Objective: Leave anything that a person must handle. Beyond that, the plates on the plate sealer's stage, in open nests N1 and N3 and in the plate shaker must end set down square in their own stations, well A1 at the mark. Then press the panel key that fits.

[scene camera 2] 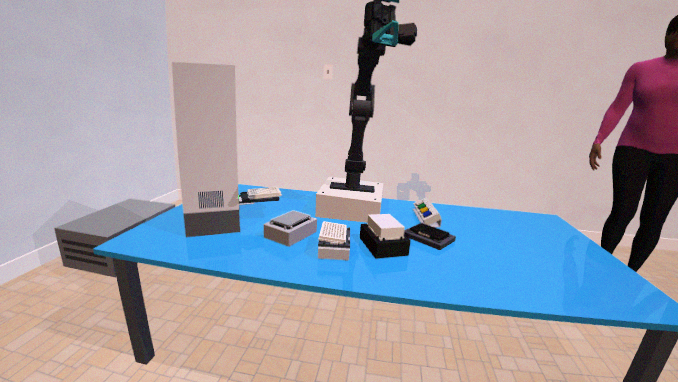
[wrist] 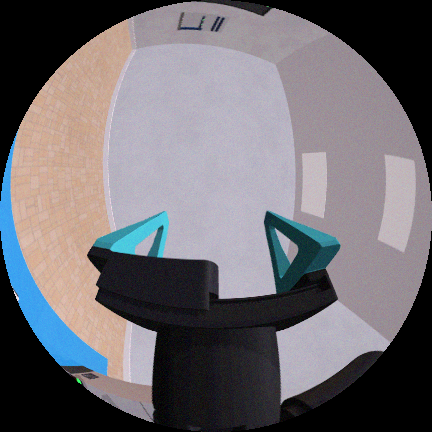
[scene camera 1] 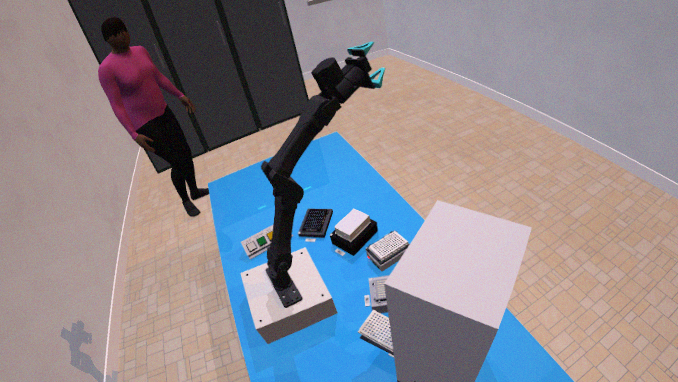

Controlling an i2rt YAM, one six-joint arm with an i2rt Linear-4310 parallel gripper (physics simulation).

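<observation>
My gripper is open and empty, high above the table. A black plate lies on a low dark station. A white block-like plate sits on a black station. A white well plate is on a pale station and looks tilted in scene camera 2. A grey station bears a plate, partly hidden in scene camera 1. Another white well plate lies on a dark base. The key panel has coloured keys. Station labels are unreadable.
A tall grey tower stands on the blue table, hiding parts of two stations in scene camera 1. A person in pink stands beyond the table's end. A grey cabinet stands on the floor.
</observation>
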